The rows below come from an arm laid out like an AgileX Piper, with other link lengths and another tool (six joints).
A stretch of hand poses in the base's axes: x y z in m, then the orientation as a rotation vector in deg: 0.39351 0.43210 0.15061 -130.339 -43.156 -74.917; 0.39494 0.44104 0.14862 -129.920 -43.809 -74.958; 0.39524 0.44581 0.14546 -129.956 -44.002 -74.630; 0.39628 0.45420 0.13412 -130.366 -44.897 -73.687; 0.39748 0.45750 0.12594 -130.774 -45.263 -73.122; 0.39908 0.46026 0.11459 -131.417 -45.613 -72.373; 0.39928 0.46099 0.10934 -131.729 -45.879 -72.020; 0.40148 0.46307 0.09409 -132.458 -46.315 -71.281; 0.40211 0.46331 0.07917 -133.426 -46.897 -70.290; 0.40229 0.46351 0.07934 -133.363 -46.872 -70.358
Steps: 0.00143 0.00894 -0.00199 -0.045 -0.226 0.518; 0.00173 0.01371 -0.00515 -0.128 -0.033 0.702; 0.00277 0.02210 -0.01649 -0.777 0.490 1.223; 0.00397 0.02540 -0.02467 -1.197 0.861 1.366; 0.00557 0.02816 -0.03602 -1.760 1.394 1.435; 0.00577 0.02889 -0.04127 -2.087 1.622 1.508; 0.00797 0.03097 -0.05652 -2.767 2.135 1.561; 0.00860 0.03121 -0.07144 -3.675 2.816 1.630; 0.00878 0.03141 -0.07127 -3.623 2.766 1.630
